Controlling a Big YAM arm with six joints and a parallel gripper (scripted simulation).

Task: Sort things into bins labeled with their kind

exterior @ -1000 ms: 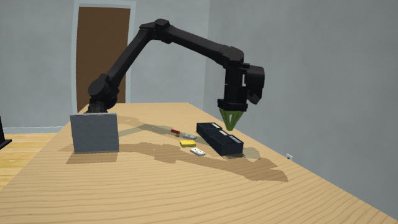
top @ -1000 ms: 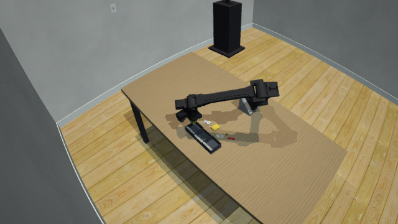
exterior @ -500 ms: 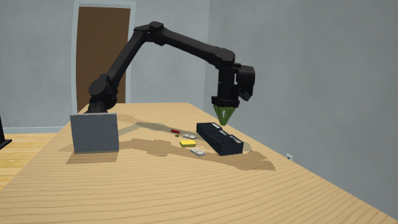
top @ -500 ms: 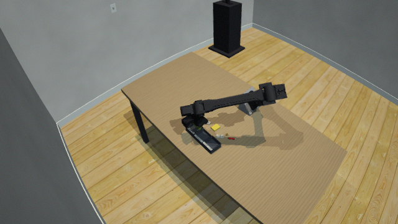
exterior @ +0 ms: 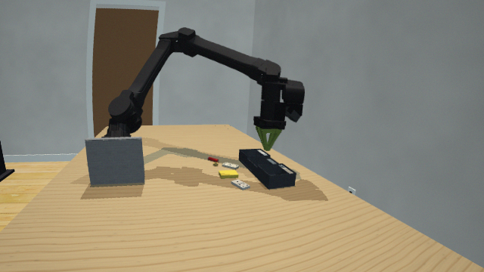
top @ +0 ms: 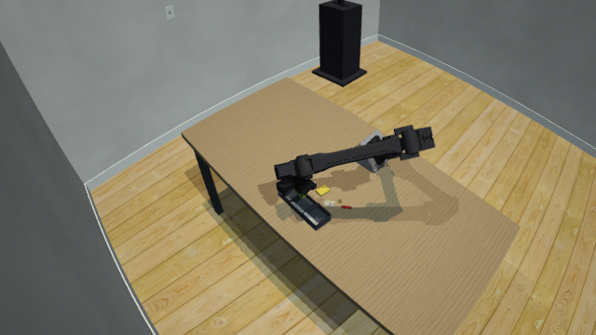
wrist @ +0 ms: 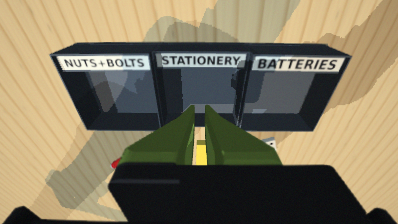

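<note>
My gripper is now 1 cm past the long black bin and 6 cm above it. Round my hand: yellow block 13 cm behind, 7 cm below; small nut 13 cm behind, 9 cm to the left, 7 cm below; red battery 13 cm behind, 14 cm to the left, 7 cm below.
</note>
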